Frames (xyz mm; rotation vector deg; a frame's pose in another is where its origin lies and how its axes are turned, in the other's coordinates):
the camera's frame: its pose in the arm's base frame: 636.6 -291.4 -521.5 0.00 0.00 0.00
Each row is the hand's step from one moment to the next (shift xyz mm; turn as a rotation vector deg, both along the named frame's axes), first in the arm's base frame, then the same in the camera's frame.
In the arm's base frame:
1: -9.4 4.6 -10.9 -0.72 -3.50 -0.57
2: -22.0 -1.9 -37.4 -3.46 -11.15 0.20
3: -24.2 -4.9 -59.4 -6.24 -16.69 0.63
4: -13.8 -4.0 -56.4 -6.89 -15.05 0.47
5: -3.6 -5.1 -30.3 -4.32 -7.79 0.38
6: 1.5 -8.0 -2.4 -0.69 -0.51 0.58
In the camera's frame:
1: -9.4 4.6 -10.9 -0.72 -3.50 -0.57
2: -22.0 -1.9 -37.4 -3.46 -11.15 0.20
3: -24.2 -4.9 -59.4 -6.24 -16.69 0.63
4: -13.8 -4.0 -56.4 -6.89 -15.05 0.47
5: -3.6 -5.1 -30.3 -4.32 -7.79 0.38
6: 1.5 -8.0 -2.4 -0.69 -0.51 0.58

